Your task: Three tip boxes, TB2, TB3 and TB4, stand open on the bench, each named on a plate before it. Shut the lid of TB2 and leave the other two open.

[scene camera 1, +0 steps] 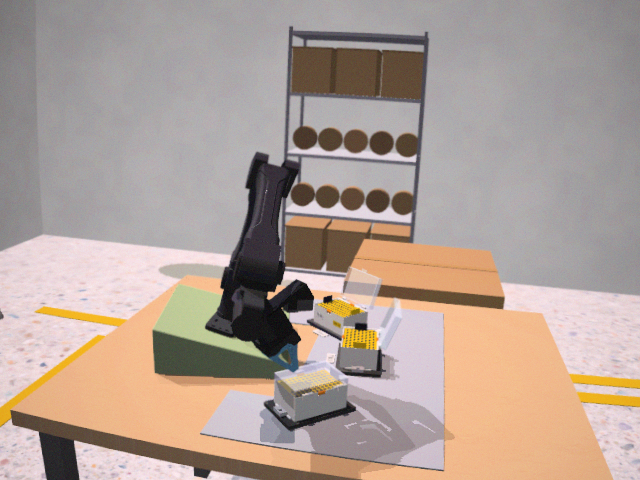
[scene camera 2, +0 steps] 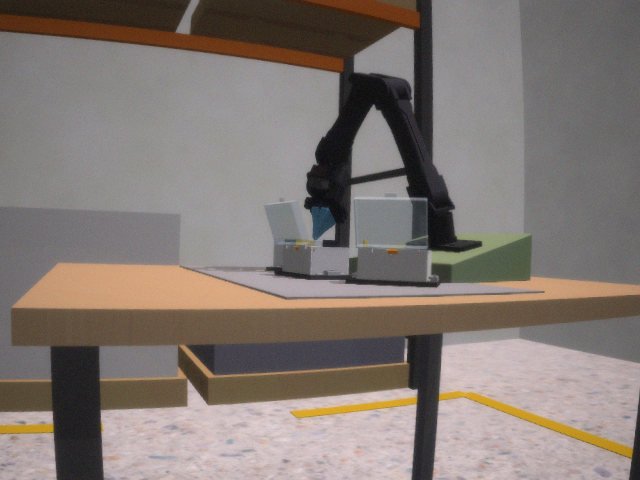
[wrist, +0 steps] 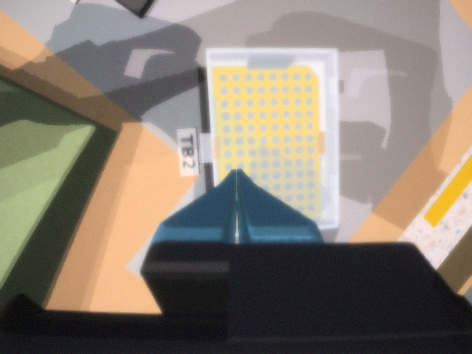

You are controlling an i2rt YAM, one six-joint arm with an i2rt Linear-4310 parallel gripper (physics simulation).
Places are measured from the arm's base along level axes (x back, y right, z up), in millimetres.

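Pixels of known places: gripper, fingertip midpoint: [scene camera 1: 295, 370] [scene camera 2: 314, 239] [wrist: 236, 177]; arm's base, origin of the base link: [scene camera 1: 229, 318] [scene camera 2: 442, 246].
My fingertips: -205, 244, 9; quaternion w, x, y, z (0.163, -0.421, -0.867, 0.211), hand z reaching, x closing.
Ahead of a thing's pixels: the offset from my fingertips to its middle, as dx, dy, dz. "pt": to the spot under its first point. Level surfaces: height alone.
TB2 @(-25, +0, -40) [scene camera 1: 317, 403] [wrist: 329, 200], the nearest box in scene camera 1, has its clear lid @(pt -78, -7, -2) [scene camera 1: 334, 373] [wrist: 272, 52] down over the yellow tip rack. Its plate @(pt +9, -42, -77) [wrist: 188, 152] reads TB2 in the wrist view. My gripper [scene camera 1: 295, 369] [scene camera 2: 315, 237] [wrist: 236, 177] is shut and empty, its tips pointing down at the lid near one edge; whether they touch it I cannot tell. The middle box @(-103, -230, -46) [scene camera 1: 357, 357] [scene camera 2: 329, 259] has its lid @(-182, -233, +26) [scene camera 1: 392, 325] [scene camera 2: 285, 222] standing open. The far box @(-43, -409, -46) [scene camera 1: 325, 317] [scene camera 2: 393, 266] has its lid @(pt -105, -470, +27) [scene camera 1: 363, 286] [scene camera 2: 391, 222] upright and open. Their plates are too small to read.
The boxes stand on a grey mat @(dz -78) [scene camera 1: 413, 351] [scene camera 2: 289, 289] on the wooden bench @(dz -81) [scene camera 1: 491, 392] [scene camera 2: 129, 289]. A green wedge [scene camera 1: 206, 353] [scene camera 2: 496, 260] [wrist: 45, 175] under the arm's base lies beside TB2. A shelf rack [scene camera 1: 421, 118] stands behind the bench.
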